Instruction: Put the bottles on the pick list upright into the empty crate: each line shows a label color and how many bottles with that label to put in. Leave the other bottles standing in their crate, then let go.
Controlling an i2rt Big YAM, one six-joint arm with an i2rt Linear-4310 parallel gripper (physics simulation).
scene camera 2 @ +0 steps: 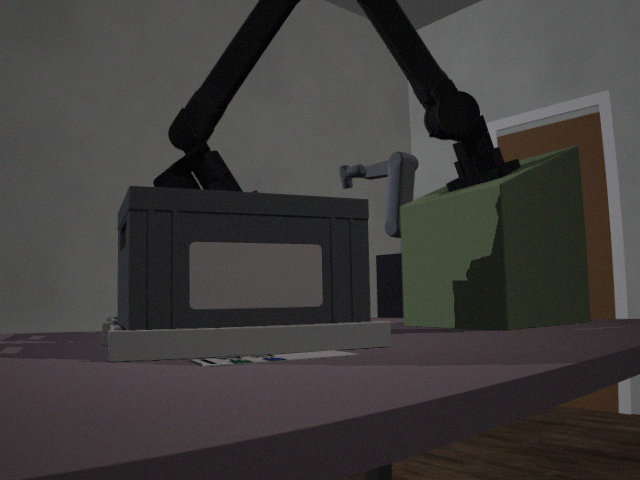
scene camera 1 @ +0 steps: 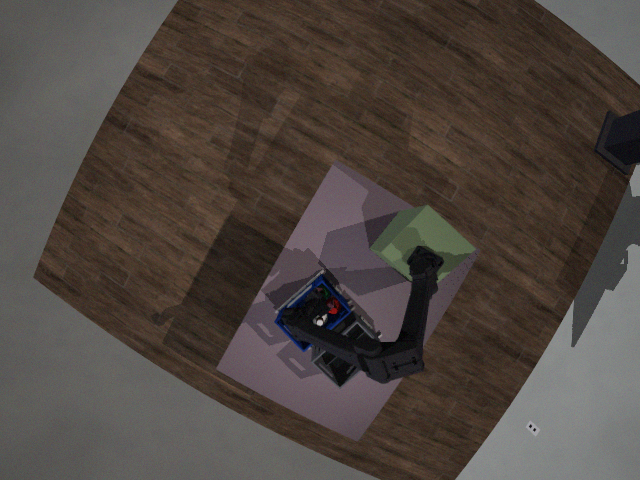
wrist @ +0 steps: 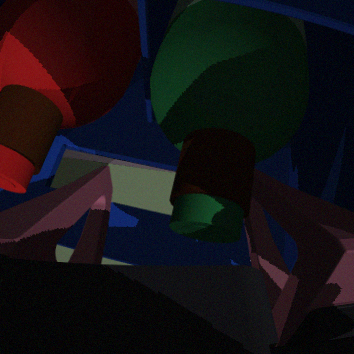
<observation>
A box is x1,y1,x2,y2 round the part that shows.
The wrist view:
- gripper: [0,165,353,353]
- green-labelled bottle: [149,0,308,242]
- red-labelled bottle: [0,0,140,192]
</observation>
